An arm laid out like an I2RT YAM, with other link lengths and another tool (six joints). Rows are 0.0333 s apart.
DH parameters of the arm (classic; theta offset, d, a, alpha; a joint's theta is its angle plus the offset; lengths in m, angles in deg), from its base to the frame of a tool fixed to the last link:
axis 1: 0 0.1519 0.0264 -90
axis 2: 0 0 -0.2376 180
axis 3: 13.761 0 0.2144 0
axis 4: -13.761 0.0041 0.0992 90
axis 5: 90 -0.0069 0 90
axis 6: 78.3 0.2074 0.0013 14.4
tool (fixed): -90 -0.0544 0 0
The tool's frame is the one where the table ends.
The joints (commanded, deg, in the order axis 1, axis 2, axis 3, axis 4, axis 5, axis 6), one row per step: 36.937 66.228 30.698 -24.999 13.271 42.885; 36.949 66.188 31.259 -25.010 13.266 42.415; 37.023 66.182 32.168 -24.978 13.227 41.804; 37.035 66.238 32.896 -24.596 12.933 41.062; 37.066 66.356 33.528 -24.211 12.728 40.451; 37.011 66.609 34.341 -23.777 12.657 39.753; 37.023 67.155 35.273 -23.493 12.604 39.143; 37.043 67.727 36.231 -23.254 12.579 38.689; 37.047 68.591 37.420 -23.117 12.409 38.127; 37.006 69.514 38.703 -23.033 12.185 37.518; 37.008 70.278 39.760 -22.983 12.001 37.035; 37.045 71.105 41.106 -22.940 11.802 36.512; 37.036 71.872 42.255 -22.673 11.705 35.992
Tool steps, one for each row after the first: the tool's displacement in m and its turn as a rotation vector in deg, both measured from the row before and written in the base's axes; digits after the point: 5 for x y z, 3 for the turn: 0.00216 0.00177 0.00337 0.112 -0.519 0.412; 0.00338 0.00319 0.00540 0.271 -0.806 0.606; 0.00332 0.00365 0.00489 0.432 -0.784 0.782; 0.00296 0.00318 0.00416 0.342 -0.698 0.644; 0.00404 0.00303 0.00488 0.254 -0.861 0.552; 0.00369 0.00310 0.00394 0.090 -0.604 0.534; 0.00367 0.00303 0.00390 0.131 -0.560 0.398; 0.00387 0.00358 0.00362 0.061 -0.380 0.549; 0.00408 0.00362 0.00373 0.055 -0.352 0.572; 0.00321 0.00310 0.00297 0.041 -0.272 0.491; 0.00406 0.00404 0.00444 0.156 -0.451 0.566; 0.00427 0.00354 0.00412 0.142 -0.573 0.454
